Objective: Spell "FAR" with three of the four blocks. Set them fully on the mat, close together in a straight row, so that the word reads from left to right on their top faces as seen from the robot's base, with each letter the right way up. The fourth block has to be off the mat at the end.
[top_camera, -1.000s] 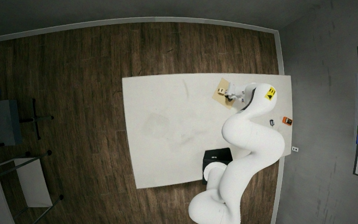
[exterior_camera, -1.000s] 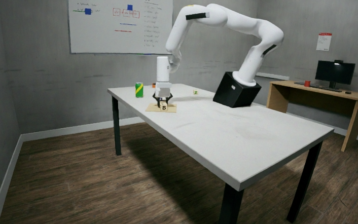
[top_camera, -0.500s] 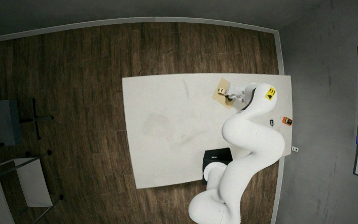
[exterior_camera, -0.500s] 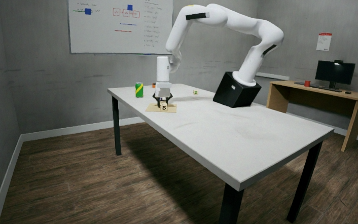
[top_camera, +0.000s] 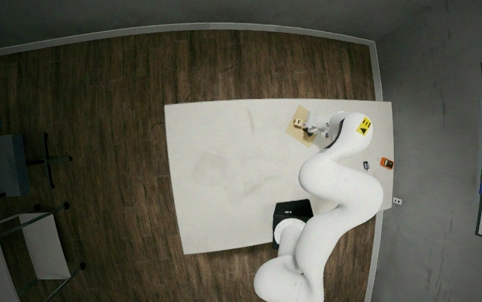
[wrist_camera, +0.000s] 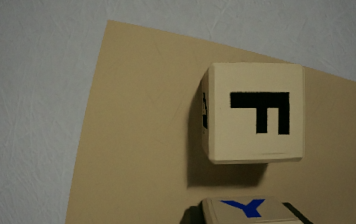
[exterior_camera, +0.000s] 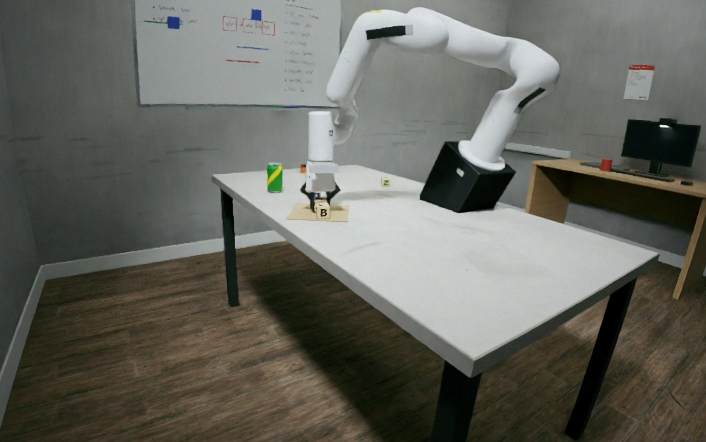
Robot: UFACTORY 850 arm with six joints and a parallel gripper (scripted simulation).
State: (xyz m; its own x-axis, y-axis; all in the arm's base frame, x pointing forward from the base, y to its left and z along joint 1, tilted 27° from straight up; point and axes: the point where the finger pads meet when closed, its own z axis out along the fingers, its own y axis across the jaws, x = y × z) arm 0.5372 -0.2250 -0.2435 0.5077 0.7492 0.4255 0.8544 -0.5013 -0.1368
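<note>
Right now my hand is 30 mm above the tan mat. The rest, counted from my hand: yellow can 40 mm behind, 360 mm to the right, 30 mm above; dark object 400 mm behind, 450 mm to the right, 10 mm below; small orange object 450 mm behind, 690 mm to the right, 10 mm below.
</note>
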